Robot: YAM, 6 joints.
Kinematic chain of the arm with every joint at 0, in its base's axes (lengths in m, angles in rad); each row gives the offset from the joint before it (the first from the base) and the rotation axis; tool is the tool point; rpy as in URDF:
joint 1: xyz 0 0 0.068 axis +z
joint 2: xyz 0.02 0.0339 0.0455 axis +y
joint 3: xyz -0.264 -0.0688 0 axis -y
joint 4: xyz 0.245 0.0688 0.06 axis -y
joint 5: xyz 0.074 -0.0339 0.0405 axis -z
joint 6: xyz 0.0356 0 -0.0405 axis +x
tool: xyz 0 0 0 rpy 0 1.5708 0
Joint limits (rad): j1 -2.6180..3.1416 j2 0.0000..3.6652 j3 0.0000..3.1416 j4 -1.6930..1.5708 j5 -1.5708..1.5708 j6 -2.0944..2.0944
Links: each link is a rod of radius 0.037 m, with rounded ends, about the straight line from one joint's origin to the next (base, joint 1, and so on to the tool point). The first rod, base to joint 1, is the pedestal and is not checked.
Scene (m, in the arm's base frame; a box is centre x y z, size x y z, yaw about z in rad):
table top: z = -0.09
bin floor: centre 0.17 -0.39 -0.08 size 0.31 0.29 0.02 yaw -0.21
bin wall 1: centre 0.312 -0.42 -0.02 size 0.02 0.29 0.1 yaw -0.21
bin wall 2: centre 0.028 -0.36 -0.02 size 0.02 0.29 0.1 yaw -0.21
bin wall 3: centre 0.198 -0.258 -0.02 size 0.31 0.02 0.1 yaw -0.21
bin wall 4: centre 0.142 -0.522 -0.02 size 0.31 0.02 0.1 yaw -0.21
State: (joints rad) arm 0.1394 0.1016 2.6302 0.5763 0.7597 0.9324
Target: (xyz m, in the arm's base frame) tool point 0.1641 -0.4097 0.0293
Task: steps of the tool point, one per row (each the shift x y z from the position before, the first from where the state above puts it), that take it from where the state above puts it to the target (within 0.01 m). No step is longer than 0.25 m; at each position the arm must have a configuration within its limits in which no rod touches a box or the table.
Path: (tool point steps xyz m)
1: 0.0863 0.0896 0.2134
2: 0.1717 0.0463 0.1557
3: 0.2113 -0.0223 0.0731
4: 0.1957 -0.0893 -0.0187
5: 0.1339 -0.1284 -0.1021
6: 0.0486 -0.1239 -0.1619
7: -0.0318 -0.0761 -0.1882
8: -0.0833 -0.0011 -0.1778

